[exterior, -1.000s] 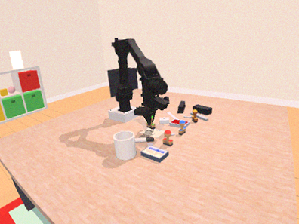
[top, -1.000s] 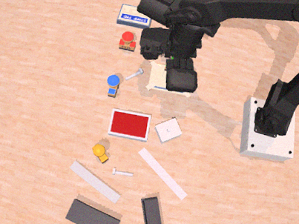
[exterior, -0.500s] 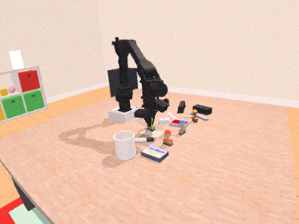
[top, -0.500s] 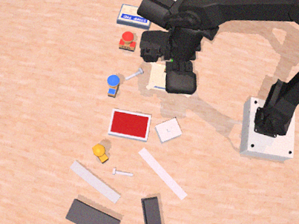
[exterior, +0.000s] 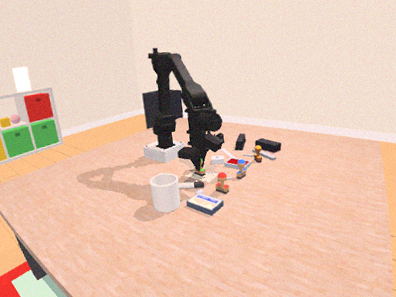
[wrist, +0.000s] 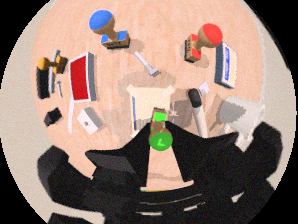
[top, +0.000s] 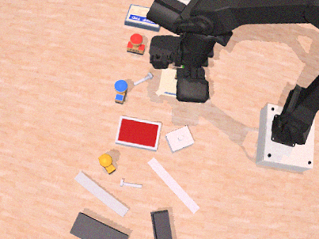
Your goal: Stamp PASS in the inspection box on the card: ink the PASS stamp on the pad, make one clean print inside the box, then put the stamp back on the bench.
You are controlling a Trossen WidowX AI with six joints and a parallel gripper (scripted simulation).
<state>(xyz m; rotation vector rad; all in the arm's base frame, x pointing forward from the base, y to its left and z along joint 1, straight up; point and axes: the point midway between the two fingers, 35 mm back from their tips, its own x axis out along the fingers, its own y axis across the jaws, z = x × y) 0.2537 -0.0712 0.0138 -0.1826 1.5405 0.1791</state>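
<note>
Now: the cream card 10 mm to the left of my gripper tip and 30 mm below it. The rest, counted from my gripper tip: marker: 20 mm ahead, 80 mm to the right, 20 mm below; then red-knobbed stamp: 130 mm ahead, 40 mm to the right, 10 mm below; then green-knobbed stamp: right at my gripper tip.
</note>
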